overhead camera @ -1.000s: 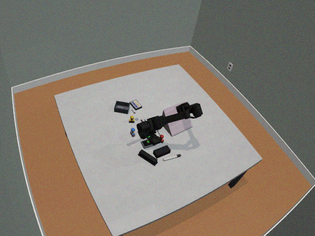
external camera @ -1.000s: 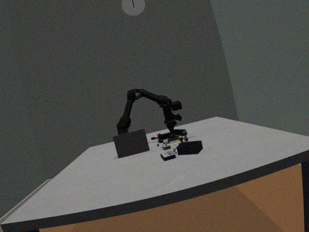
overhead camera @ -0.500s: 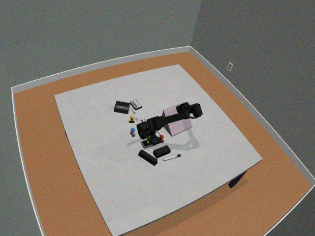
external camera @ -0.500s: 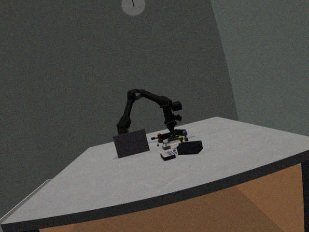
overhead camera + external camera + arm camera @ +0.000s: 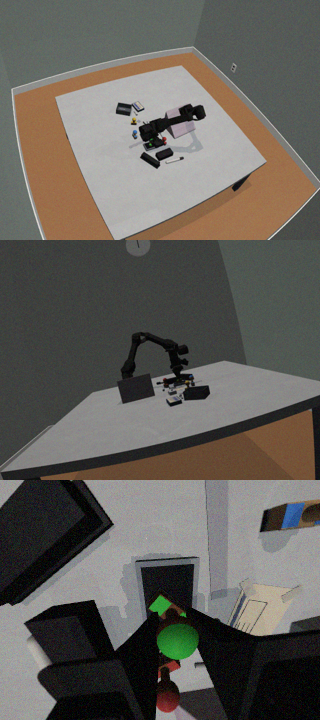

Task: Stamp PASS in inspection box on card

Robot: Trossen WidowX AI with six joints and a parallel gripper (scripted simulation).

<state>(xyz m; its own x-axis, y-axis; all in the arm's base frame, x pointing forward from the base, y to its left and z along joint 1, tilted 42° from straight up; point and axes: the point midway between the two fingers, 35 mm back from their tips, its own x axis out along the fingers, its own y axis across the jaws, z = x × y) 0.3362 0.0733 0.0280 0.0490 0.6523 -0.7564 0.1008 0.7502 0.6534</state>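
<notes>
The green stamp lies right at my gripper tip. The rest, counted from my gripper tip: grey ruler: 60 mm to the right, 60 mm ahead, 40 mm below; dark ink pad: 30 mm below; red stamp: 90 mm behind, 30 mm to the left, 20 mm below.
</notes>
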